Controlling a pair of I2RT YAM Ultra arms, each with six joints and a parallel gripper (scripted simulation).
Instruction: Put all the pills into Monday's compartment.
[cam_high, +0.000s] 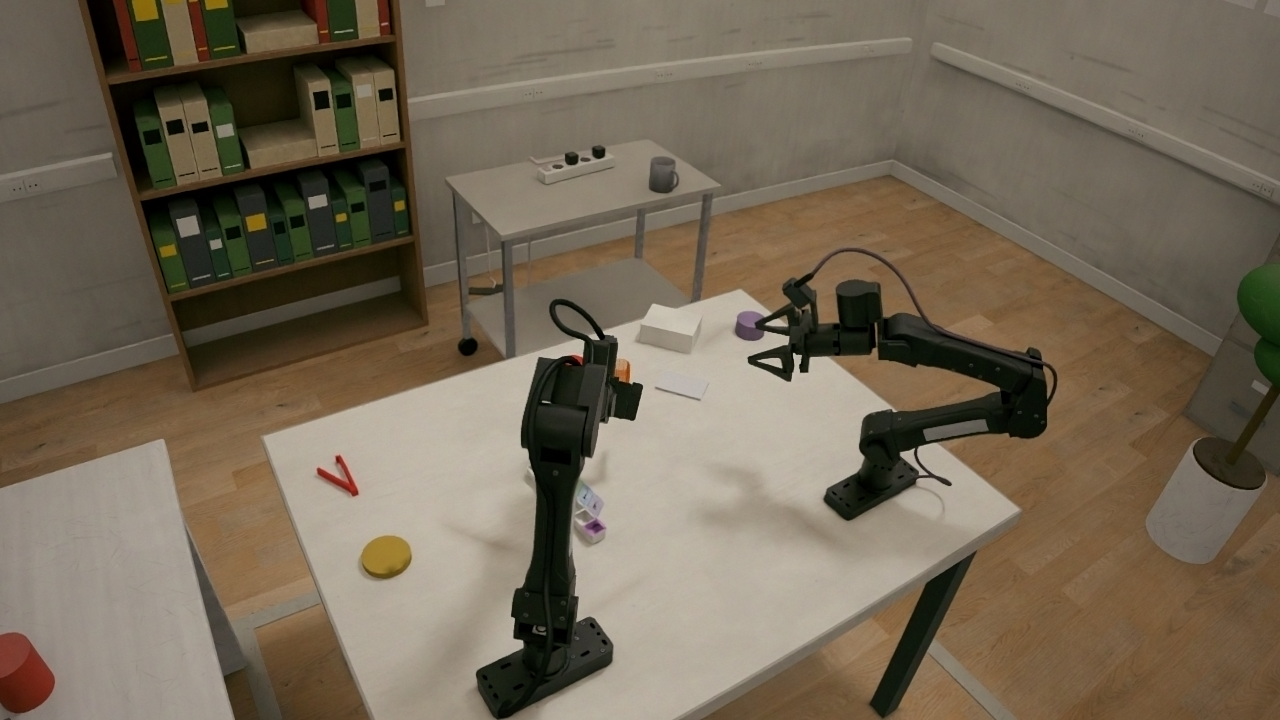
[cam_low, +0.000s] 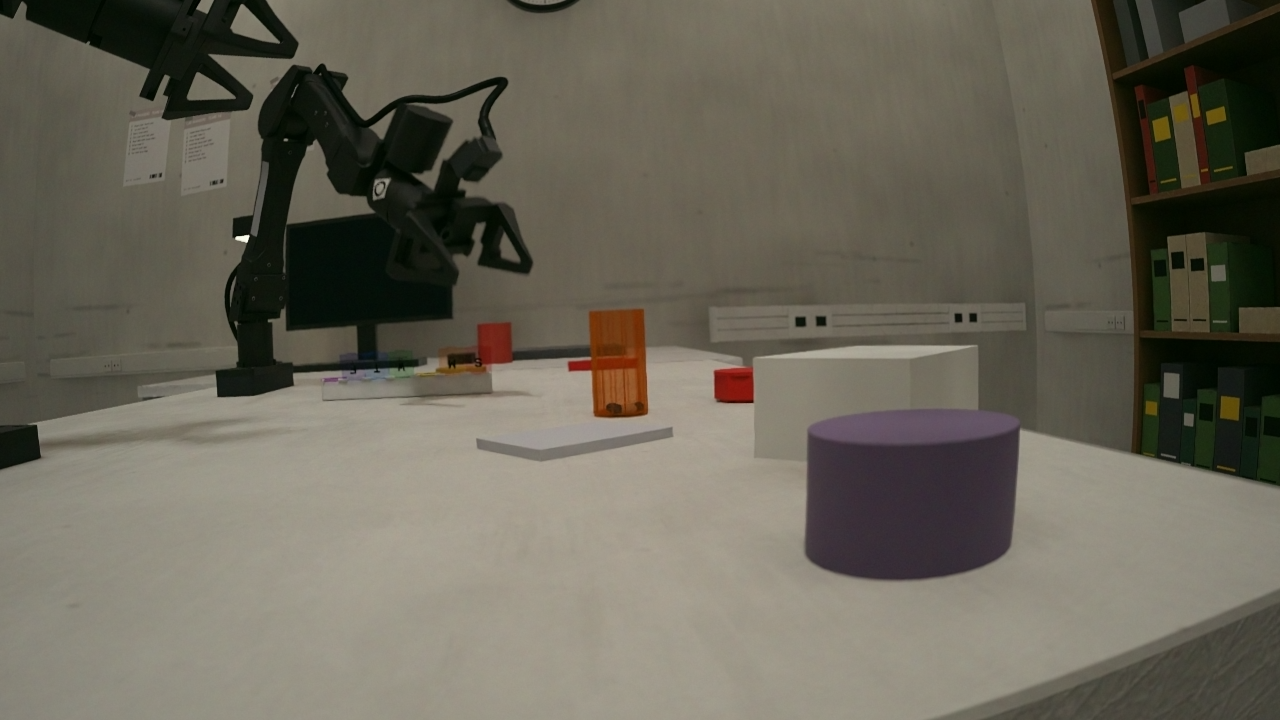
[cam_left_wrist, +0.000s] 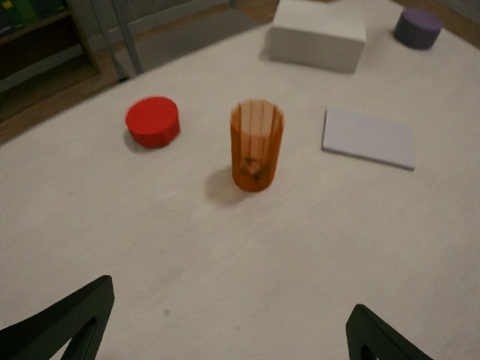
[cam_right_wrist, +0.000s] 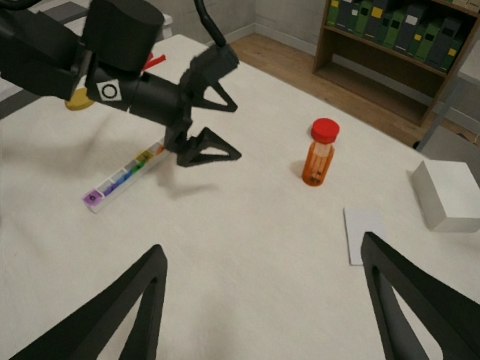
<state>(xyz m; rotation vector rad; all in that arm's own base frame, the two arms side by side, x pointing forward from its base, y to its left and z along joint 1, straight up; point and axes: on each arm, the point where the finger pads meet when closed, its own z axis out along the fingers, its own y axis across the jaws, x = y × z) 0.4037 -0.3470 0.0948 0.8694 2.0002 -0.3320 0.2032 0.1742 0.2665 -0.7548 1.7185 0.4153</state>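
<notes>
My left gripper is now 100 mm short of the orange pill bottle, 100 mm to the left of it and 100 mm above it. From my left hand the other things lie so: white box: 210 mm ahead, 330 mm to the right, 100 mm below; then flat white card: 50 mm ahead, 240 mm to the right, 120 mm below; then red cap: 220 mm ahead, 60 mm to the right, 110 mm below.
</notes>
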